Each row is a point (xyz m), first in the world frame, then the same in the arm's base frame.
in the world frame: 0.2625 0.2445 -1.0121
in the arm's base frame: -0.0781 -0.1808 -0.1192
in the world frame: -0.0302 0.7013 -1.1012
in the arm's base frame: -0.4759 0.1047 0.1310
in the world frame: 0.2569 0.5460 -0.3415
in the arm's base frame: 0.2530 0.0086 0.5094
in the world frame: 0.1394 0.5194 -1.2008
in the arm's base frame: -0.3638 0.0299 -0.1005
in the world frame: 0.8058 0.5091 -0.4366
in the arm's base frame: 0.6019 0.2311 0.1345
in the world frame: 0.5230 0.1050 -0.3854
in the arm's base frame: 0.5436 -0.2596 0.1764
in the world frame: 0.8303 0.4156 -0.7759
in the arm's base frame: 0.4333 0.1973 -0.1735
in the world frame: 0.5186 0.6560 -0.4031
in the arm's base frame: 0.3729 0.2298 0.3643
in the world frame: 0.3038 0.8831 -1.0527
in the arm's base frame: -0.2548 0.4094 0.0587
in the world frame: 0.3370 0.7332 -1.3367
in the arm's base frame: -0.3664 0.3232 -0.2317
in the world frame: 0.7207 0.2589 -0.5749
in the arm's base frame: 0.5244 -0.0134 -0.0178
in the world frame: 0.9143 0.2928 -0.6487
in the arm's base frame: 0.6088 0.1113 -0.1640
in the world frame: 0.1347 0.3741 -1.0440
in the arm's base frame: -0.2276 -0.1190 -0.0298
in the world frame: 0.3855 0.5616 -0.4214
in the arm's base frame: 0.2917 0.0888 0.3859
